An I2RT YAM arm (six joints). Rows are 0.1 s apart.
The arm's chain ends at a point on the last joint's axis. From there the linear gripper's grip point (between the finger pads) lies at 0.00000 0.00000 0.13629 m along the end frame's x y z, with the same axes.
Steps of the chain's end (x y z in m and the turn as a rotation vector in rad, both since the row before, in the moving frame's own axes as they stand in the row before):
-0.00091, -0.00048, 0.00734, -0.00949, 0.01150, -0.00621
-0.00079, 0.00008, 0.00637, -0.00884, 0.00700, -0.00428
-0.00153, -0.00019, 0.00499, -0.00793, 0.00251, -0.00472
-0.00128, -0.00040, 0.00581, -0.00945, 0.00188, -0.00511
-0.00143, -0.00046, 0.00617, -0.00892, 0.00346, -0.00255
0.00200, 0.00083, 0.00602, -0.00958, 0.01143, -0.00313
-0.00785, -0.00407, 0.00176, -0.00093, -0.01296, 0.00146
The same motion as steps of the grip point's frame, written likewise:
0.00066, 0.00081, 0.00732, -0.00949, 0.01150, -0.00621
0.00017, 0.00128, 0.00636, -0.00884, 0.00700, -0.00428
-0.00119, 0.00089, 0.00499, -0.00793, 0.00251, -0.00472
-0.00102, 0.00089, 0.00580, -0.00945, 0.00188, -0.00511
-0.00096, 0.00076, 0.00616, -0.00892, 0.00346, -0.00255
0.00356, 0.00213, 0.00600, -0.00958, 0.01143, -0.00313
-0.00962, -0.00394, 0.00175, -0.00093, -0.01296, 0.00146

